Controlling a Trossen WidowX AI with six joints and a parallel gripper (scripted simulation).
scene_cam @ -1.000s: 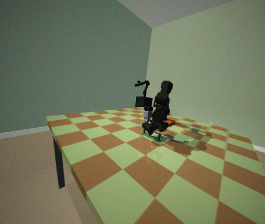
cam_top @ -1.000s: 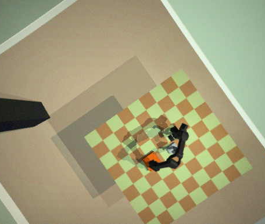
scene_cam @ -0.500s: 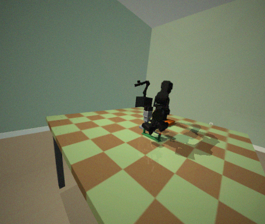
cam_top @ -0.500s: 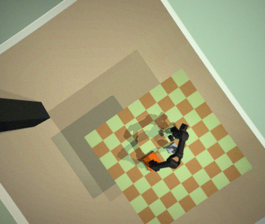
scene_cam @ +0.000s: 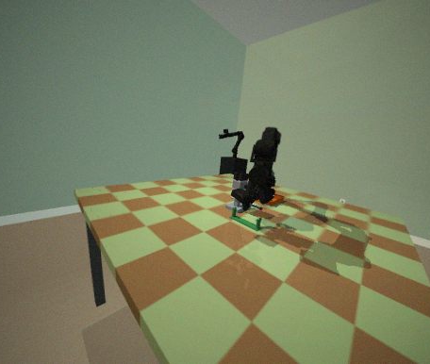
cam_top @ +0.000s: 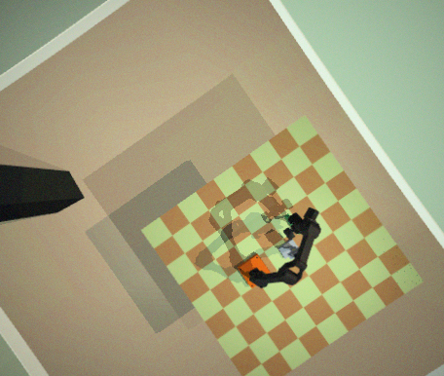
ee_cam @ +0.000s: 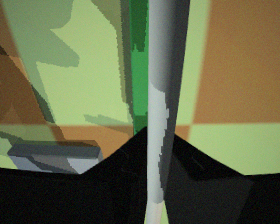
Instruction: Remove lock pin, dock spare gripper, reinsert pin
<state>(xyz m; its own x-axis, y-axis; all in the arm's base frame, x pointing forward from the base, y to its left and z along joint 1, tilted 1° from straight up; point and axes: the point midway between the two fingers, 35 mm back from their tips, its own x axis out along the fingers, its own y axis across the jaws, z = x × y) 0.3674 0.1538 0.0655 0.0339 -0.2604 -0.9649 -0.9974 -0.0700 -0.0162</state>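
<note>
Right now the green rest is 3 cm below my gripper tip and 1 cm to the left of it. Round my gripper tip: mount: 12 cm to the right, 10 cm behind; spare gripper: 12 cm to the right, 9 cm behind, 7 cm above.
</note>
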